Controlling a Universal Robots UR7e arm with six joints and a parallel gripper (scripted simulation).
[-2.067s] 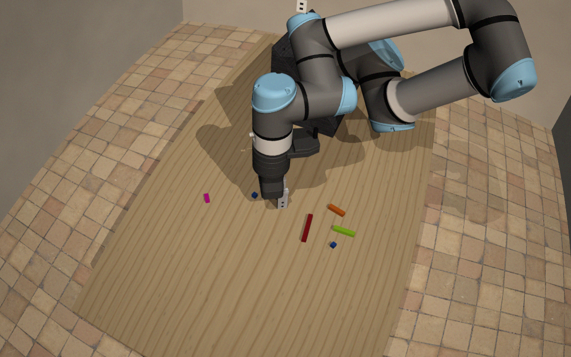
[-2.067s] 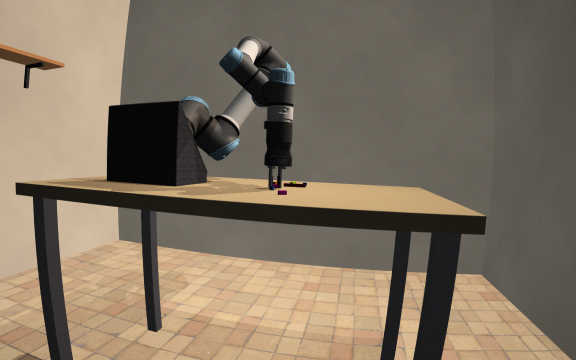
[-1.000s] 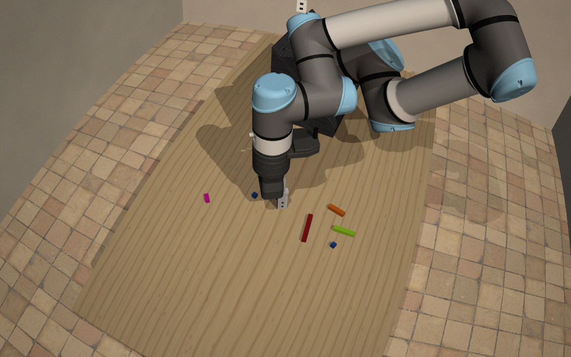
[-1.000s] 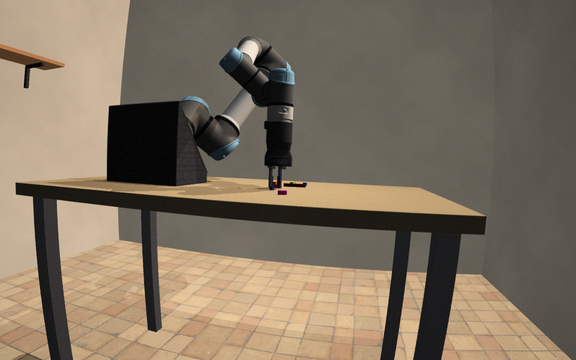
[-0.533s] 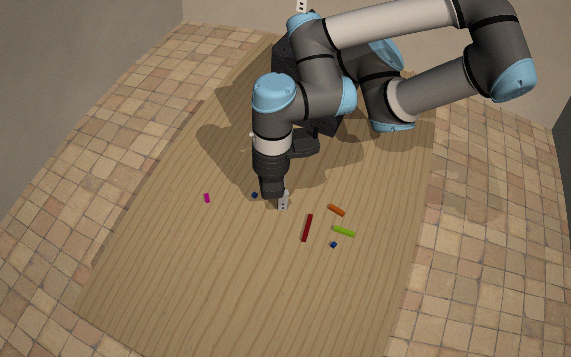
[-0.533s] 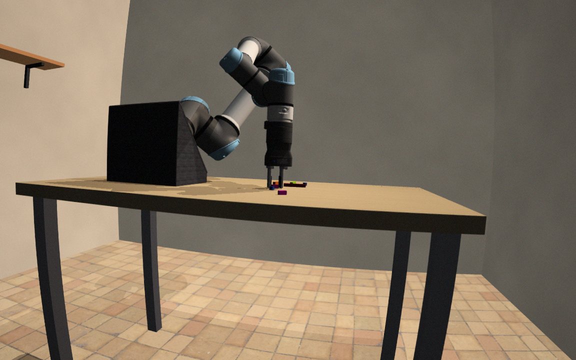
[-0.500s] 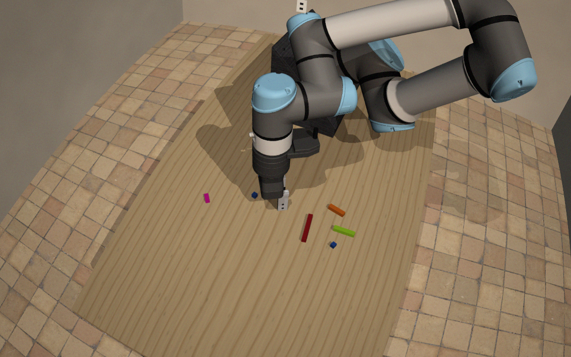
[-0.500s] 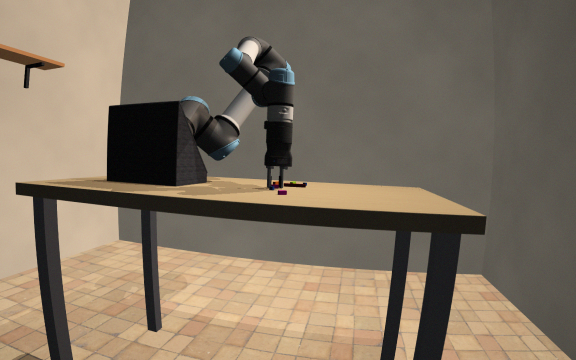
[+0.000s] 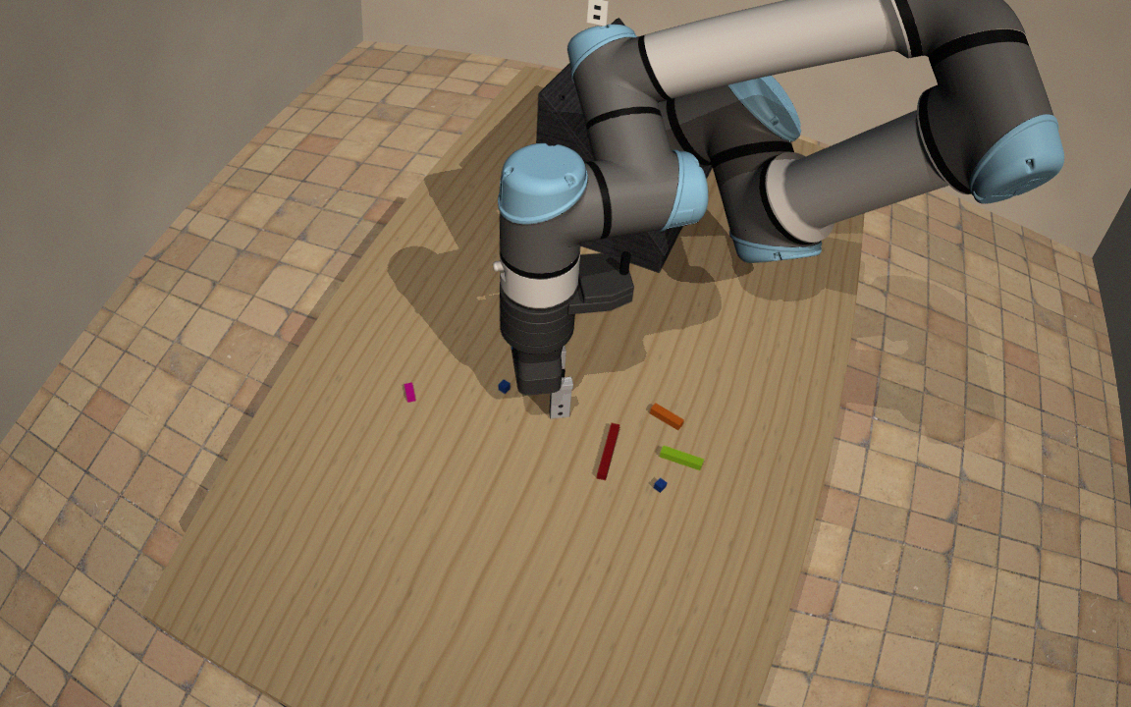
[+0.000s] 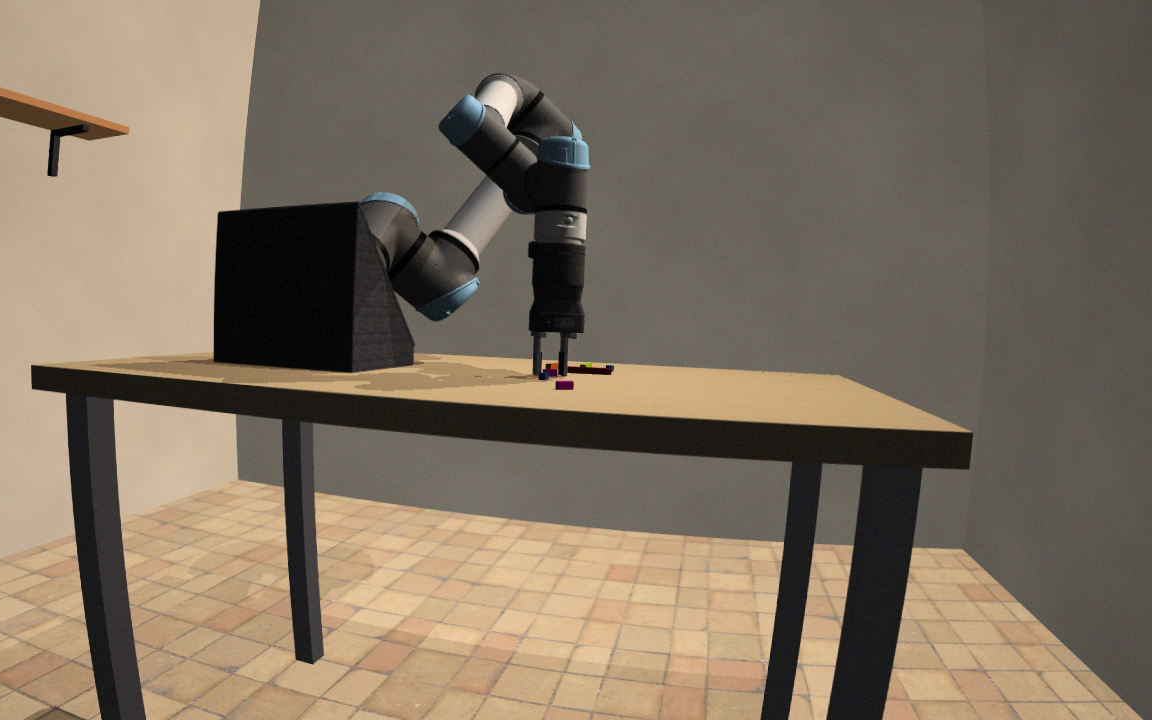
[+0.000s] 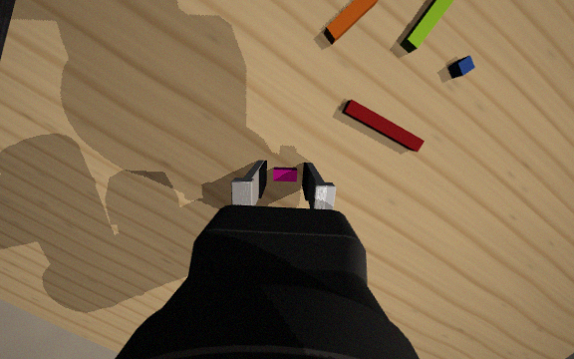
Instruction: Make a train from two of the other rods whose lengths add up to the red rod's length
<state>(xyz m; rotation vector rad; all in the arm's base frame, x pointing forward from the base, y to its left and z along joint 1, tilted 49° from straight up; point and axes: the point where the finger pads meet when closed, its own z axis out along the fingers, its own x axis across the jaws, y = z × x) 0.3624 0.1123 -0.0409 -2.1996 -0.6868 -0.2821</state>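
The lime rod lies 1 cm ahead of my hand, 16 cm to the left of it and 1 cm below it. The rest, counted from my hand: red rod: 4 cm ahead, 8 cm to the left, 1 cm below; orange rod: 3 cm behind, 12 cm to the left, 1 cm below.
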